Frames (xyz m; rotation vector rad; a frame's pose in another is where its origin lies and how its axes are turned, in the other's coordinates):
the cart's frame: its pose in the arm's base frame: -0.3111 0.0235 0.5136 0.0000 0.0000 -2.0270
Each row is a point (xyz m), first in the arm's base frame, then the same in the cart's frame.
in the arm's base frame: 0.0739 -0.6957 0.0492
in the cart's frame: 0.4760 0.6625 -0.4644
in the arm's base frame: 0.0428 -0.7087 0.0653
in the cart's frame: 0.5014 0.6403 -0.4483
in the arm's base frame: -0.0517 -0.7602 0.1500
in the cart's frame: 0.5893 0.5781 -0.3636
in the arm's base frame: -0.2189 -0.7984 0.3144
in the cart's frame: 0.6972 0.4449 -0.1992
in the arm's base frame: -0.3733 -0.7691 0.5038
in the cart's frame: 0.7389 0.2933 -0.0098
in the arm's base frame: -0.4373 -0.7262 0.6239
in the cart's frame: 0.7286 0.2170 0.1103
